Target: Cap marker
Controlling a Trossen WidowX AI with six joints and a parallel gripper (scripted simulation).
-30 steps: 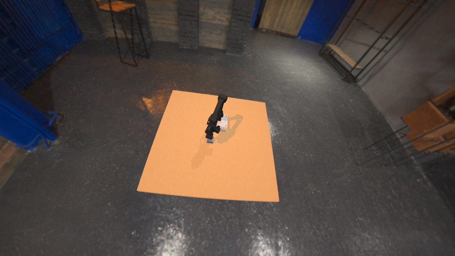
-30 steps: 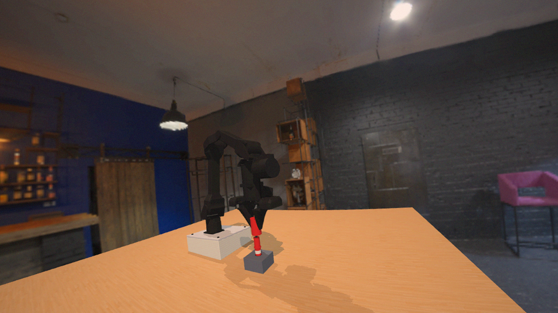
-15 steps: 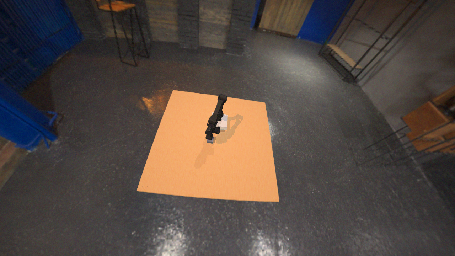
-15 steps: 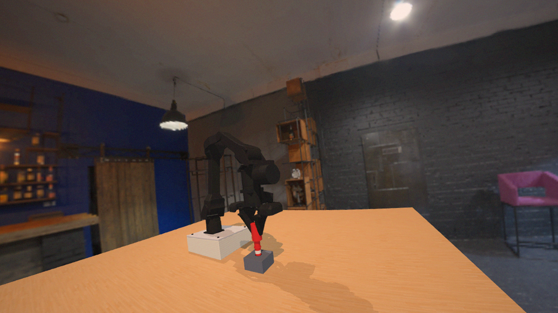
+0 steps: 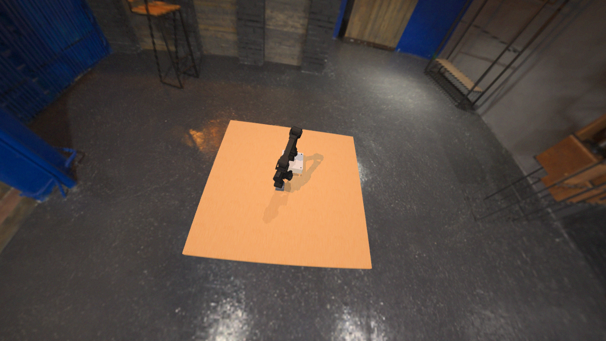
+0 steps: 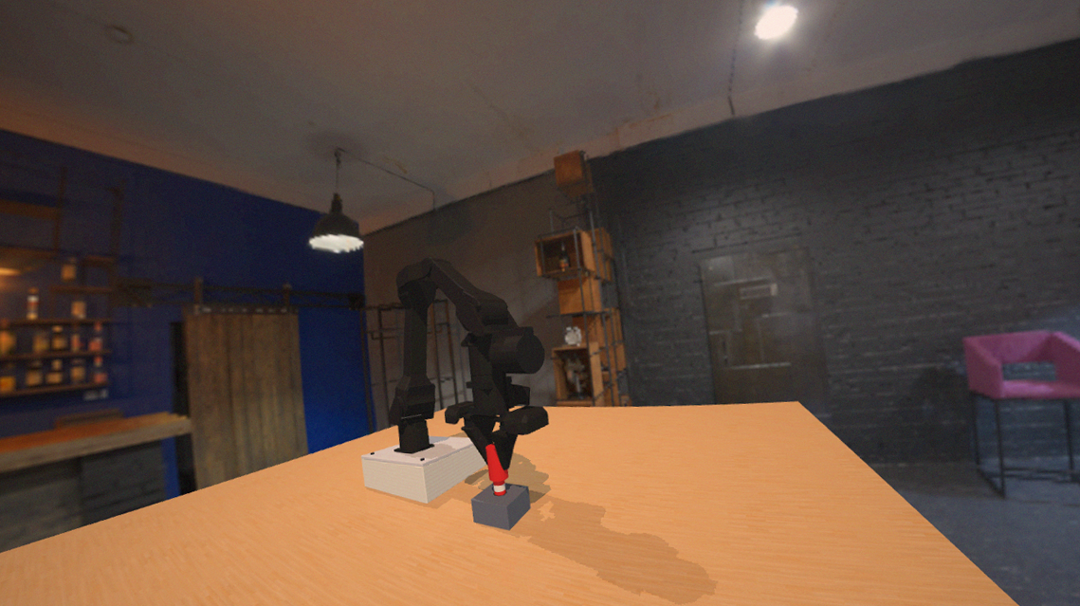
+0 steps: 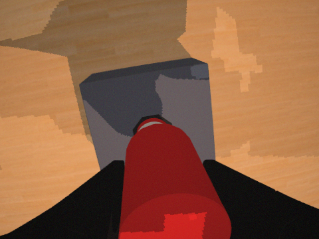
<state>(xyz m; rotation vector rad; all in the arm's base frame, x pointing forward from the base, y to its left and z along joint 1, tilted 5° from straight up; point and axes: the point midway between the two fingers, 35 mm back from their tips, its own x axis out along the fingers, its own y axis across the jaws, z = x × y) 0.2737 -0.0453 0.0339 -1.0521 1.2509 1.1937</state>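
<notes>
The red cap is 10 mm above my gripper tip.
</notes>
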